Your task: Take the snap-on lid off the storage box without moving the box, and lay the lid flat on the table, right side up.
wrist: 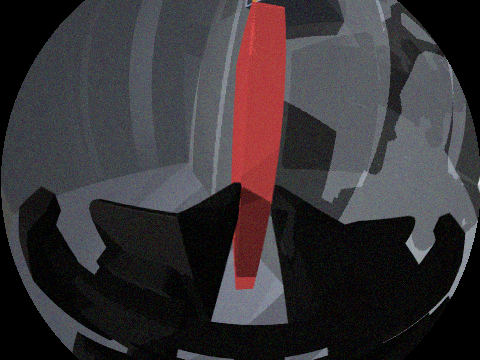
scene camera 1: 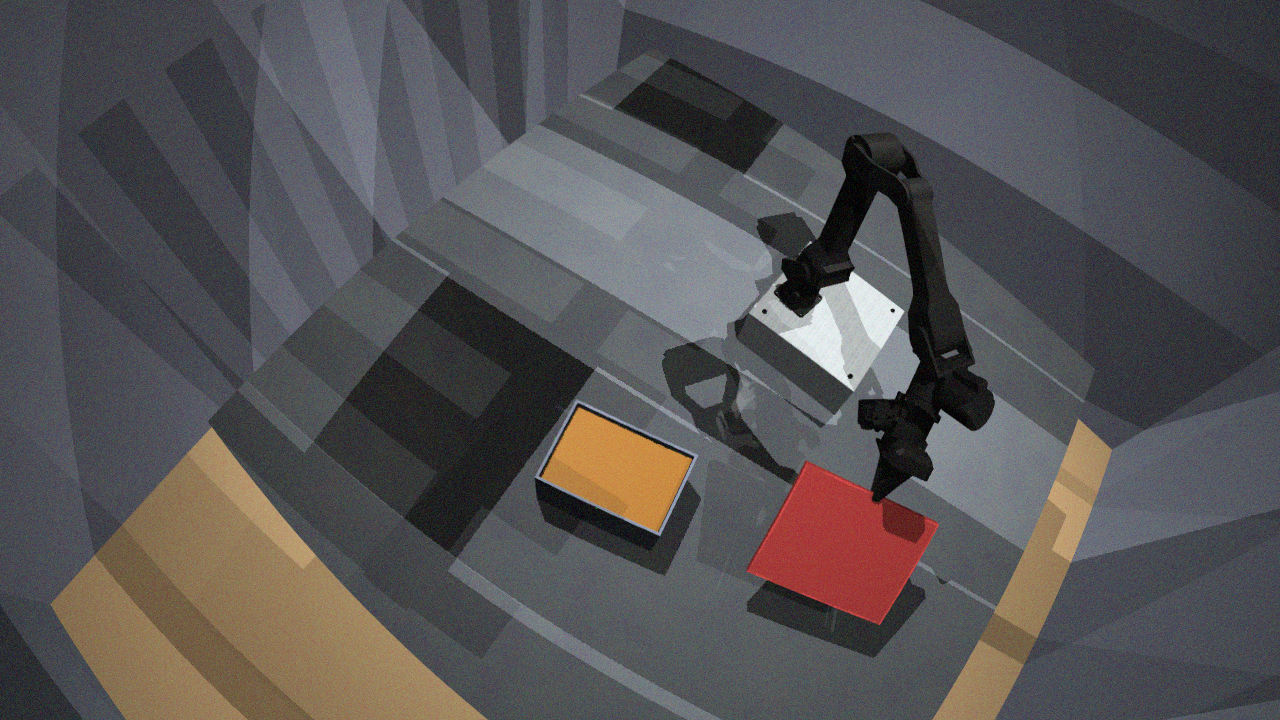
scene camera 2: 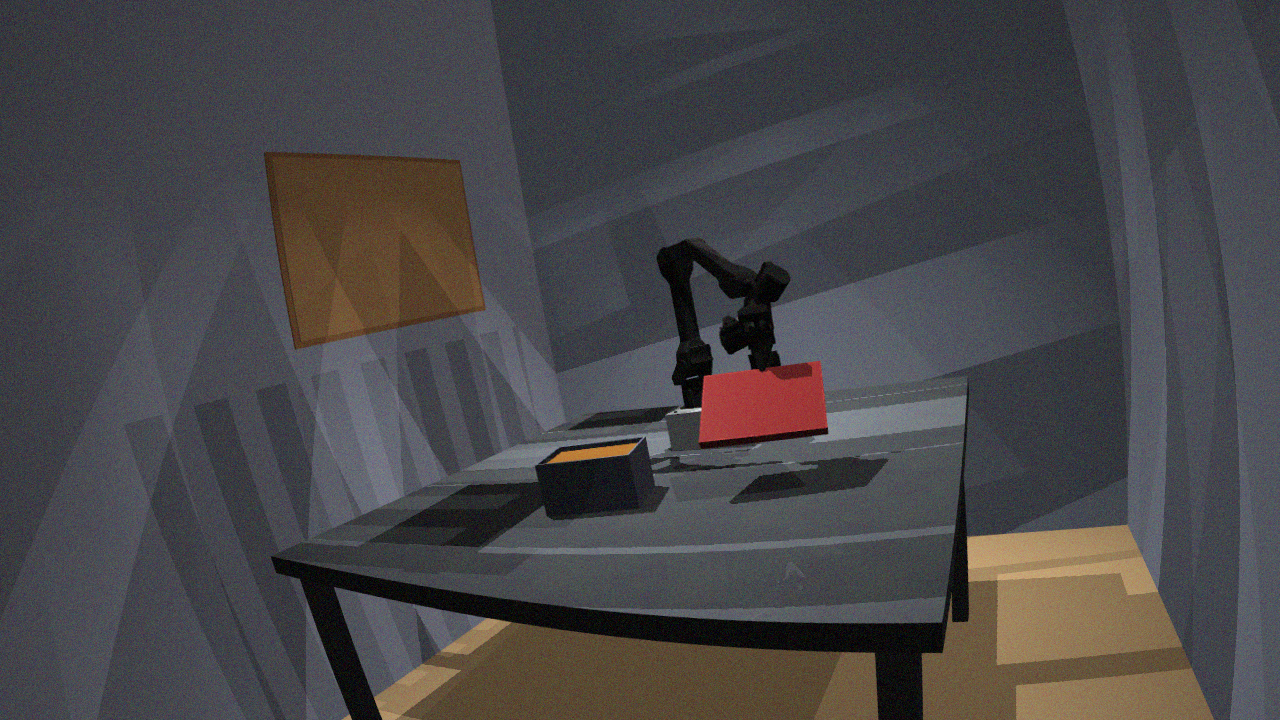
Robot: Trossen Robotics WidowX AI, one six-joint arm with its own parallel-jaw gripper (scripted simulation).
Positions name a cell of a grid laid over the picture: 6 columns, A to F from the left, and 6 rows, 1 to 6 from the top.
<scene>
gripper: wrist D4; scene camera 1 E5; scene camera 2 D4
red lid: wrist D2; scene camera 1 D5; scene camera 2 D4
</scene>
